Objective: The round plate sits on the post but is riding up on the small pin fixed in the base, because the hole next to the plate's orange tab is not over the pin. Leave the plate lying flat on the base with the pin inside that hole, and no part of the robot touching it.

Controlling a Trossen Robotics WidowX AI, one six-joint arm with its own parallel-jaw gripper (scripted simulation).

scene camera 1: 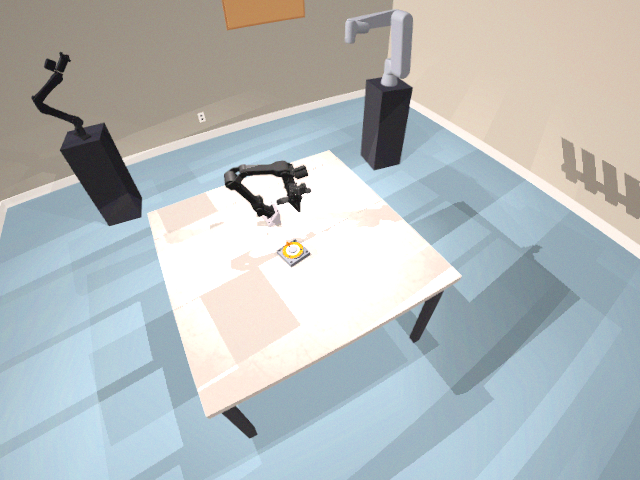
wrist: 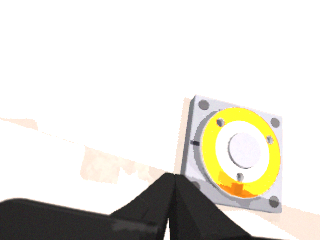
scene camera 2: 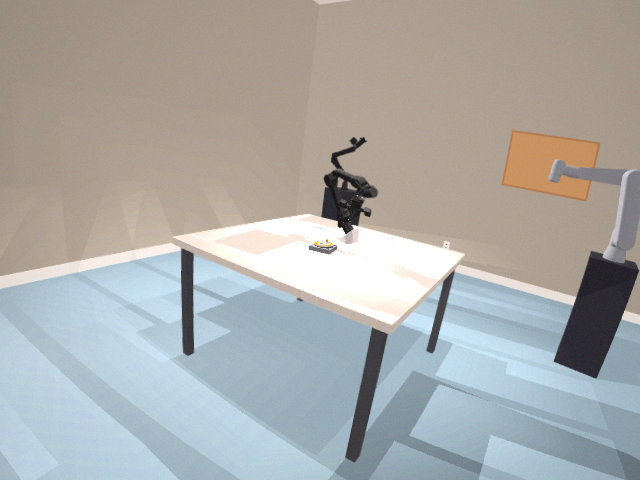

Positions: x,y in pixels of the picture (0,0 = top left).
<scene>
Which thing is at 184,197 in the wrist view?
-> The gripper.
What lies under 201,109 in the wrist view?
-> A grey square base.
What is the gripper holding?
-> Nothing.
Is the gripper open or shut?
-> Shut.
</scene>
